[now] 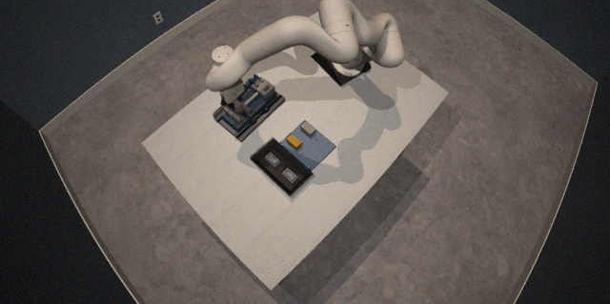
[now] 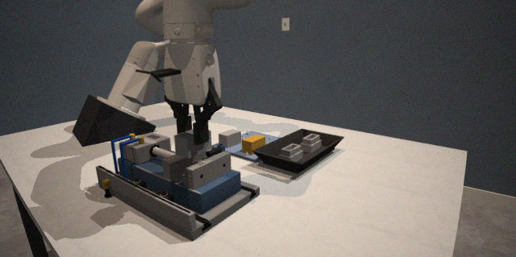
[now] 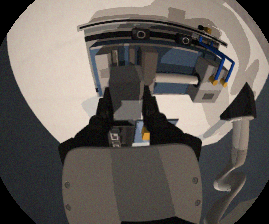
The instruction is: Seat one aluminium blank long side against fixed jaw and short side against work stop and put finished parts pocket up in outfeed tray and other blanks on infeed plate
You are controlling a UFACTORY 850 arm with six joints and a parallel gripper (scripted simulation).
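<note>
My hand is 110 mm above the vise, 70 mm past it and 10 mm to the right of it. Round my hand: grey rail (110 mm below, 80 mm to the right, 80 mm behind); brass blank (290 mm to the left, 120 mm below, 40 mm behind).
</note>
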